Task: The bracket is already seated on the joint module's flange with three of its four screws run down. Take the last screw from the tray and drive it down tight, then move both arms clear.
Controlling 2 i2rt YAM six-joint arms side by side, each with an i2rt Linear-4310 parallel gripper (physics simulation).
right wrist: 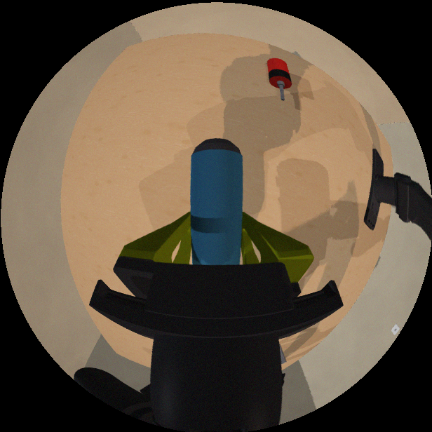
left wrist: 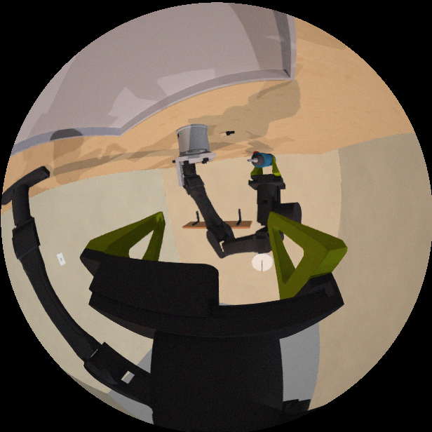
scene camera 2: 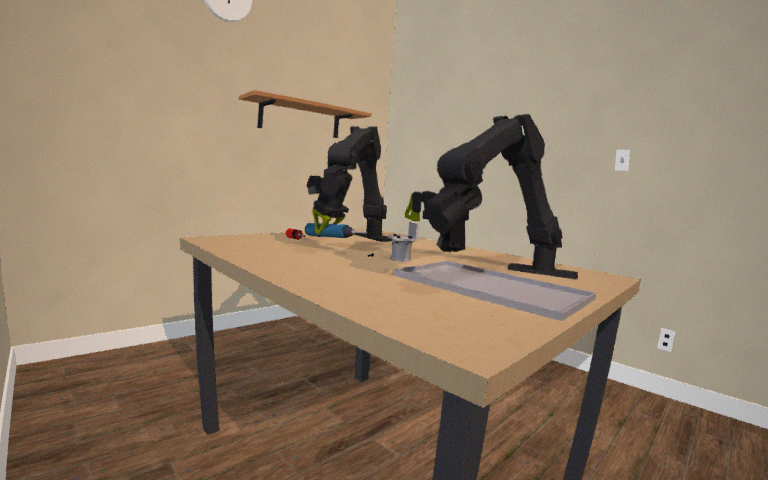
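Seen in the pictures: left gripper, fingertip midpoint: (scene camera 2: 421, 218); right gripper, fingertip midpoint: (scene camera 2: 321, 233); left arm's base, link origin: (scene camera 2: 542, 272); right arm's base, link origin: (scene camera 2: 373, 237).
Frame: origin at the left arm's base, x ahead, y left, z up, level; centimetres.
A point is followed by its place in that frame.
Observation:
A grey joint module (scene camera 2: 401, 250) @[x 14.0, y -39.0, z 3.1 cm] (left wrist: 194, 139) stands on the table, with the pale bracket (scene camera 2: 413, 229) @[x 10.2, y -37.3, z 9.1 cm] (left wrist: 181, 173) on it and dark screw heads at its flange. A small dark screw (scene camera 2: 370, 254) @[x 14.8, y -48.6, z 0.7 cm] (left wrist: 230, 133) lies on the table beside the module. The grey tray (scene camera 2: 481, 294) @[x 39.9, y -9.3, z 1.1 cm] (left wrist: 293, 50) shows no screw that I can make out. My right gripper (scene camera 2: 325, 230) @[x 15.9, y -65.9, z 5.3 cm] (right wrist: 215, 217) is shut on the blue screwdriver (scene camera 2: 339, 230) @[x 19.0, y -57.2, z 7.3 cm] (left wrist: 265, 160) (right wrist: 216, 185), held about level over the table. My left gripper (scene camera 2: 412, 215) @[x 23.9, y -29.6, z 13.8 cm] is open and empty, near the bracket in scene camera 2.
A red tool (scene camera 2: 293, 233) @[x 5.9, y -85.4, z 2.2 cm] (right wrist: 279, 73) with a thin grey shaft lies on the table past the blue screwdriver. The left arm's base (scene camera 2: 543, 270) @[x 3.5, y 0.4, z 1.2 cm] stands behind the tray; the right arm's base (scene camera 2: 373, 234) @[x -19.9, y -66.3, z 1.8 cm] is behind the module. A wall shelf (scene camera 2: 305, 105) hangs behind the table.

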